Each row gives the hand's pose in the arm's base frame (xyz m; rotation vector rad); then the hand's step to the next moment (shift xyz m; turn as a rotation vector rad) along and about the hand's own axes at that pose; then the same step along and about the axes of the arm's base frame.
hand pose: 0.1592 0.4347 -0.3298 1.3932 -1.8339 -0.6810
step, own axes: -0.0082 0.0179 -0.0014 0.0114 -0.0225 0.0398
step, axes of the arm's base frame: -0.0080 0.0128 0.0127 -0.0206 -0.0177 -0.0385
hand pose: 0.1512 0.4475 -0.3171 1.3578 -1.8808 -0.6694
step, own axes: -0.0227 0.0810 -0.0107 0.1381 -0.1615 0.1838
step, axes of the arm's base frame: -0.0342 0.0469 0.0618 -0.0783 -0.1811 -0.2000
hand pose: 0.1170 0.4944 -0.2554 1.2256 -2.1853 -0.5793
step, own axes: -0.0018 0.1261 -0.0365 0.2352 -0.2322 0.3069
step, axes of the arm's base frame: -0.0540 0.0596 0.1037 -0.1560 -0.2881 -0.3099
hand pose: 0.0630 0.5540 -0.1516 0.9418 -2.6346 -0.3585
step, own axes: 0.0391 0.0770 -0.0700 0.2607 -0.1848 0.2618
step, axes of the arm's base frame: -0.0459 0.0237 0.0984 -0.1846 -0.2747 -0.2472
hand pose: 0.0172 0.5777 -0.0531 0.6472 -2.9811 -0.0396
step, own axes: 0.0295 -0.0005 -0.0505 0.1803 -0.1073 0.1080
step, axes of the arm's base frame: -0.0218 -0.0130 0.0527 -0.1293 -0.1718 -0.0973
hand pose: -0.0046 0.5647 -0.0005 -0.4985 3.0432 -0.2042
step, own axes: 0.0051 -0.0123 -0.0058 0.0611 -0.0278 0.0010
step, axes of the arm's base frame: -0.0014 -0.0125 0.0073 -0.0490 -0.0458 0.0011
